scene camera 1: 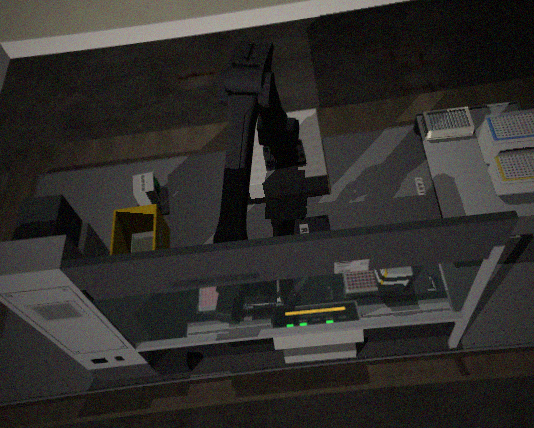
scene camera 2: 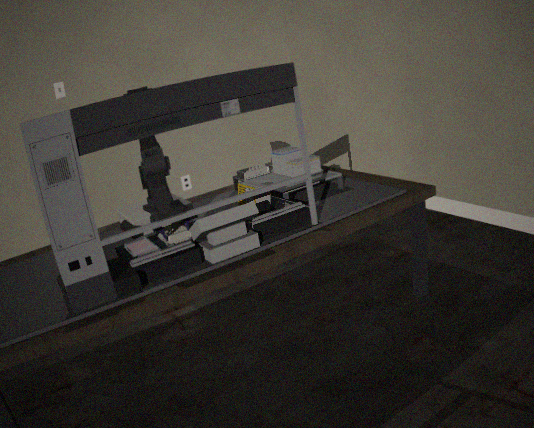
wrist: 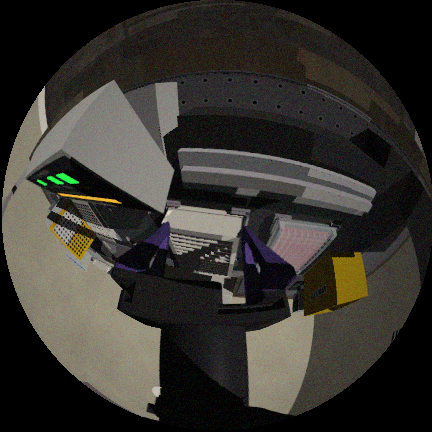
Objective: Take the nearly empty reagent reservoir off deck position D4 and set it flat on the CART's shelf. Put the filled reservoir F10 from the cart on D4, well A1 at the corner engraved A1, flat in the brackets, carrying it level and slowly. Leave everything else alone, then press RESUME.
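Seen in the pictures: gripper, between the fingertips: (scene camera 2: 177, 235) (wrist: 205, 227); arm's base, origin of its link: (scene camera 1: 284, 156).
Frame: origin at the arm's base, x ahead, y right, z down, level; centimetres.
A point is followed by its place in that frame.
The D4 reservoir (wrist: 205, 223) @[x 45.9, y 13.4, z -1.2 cm] (scene camera 2: 179, 237) @[x 45.9, y 13.1, z -0.8 cm], pale with a ribbed, striped inside, sits in its deck position. My gripper (wrist: 205, 227) @[x 45.6, y 13.4, z -1.5 cm] is open and empty, its purple fingers on either side of the reservoir, with gaps showing; their exact height over it is hard to tell. In scene camera 1 the beam and the dark deck hide most of them. A pale ribbed reservoir (scene camera 1: 448, 123) @[x 2.0, y -48.0, z -2.5 cm] (scene camera 2: 256, 172) @[x 5.1, y -47.4, z -1.9 cm], apparently F10, lies on the cart's shelf (scene camera 1: 452, 165) @[x 15.1, y -45.1, z 0.1 cm] at the back right. A small dark box (scene camera 1: 317, 223) @[x 22.4, y -5.3, z 5.2 cm] with a label starting with R stands behind the beam. Engravings and liquid levels are unreadable.
A pink plate (wrist: 302, 243) (scene camera 1: 208, 298) is beside D4, with the yellow waste bin (wrist: 350, 282) @[x 30.1, y 43.3, z -3.1 cm] (scene camera 1: 162, 232) @[x 20.0, y 37.6, z -1.4 cm] nearby. A grey housing with green lights (wrist: 107, 150) @[x 56.7, y 11.5, z -6.2 cm] rises on the other side. The gantry beam (scene camera 1: 290, 245) @[x 60.1, y 4.4, z -48.3 cm] (scene camera 2: 185, 107) @[x 59.6, y 8.8, z -41.7 cm] spans the deck. White and blue-edged racks (scene camera 1: 515, 125) @[x 13.9, y -59.8, z -10.3 cm] stand on the cart.
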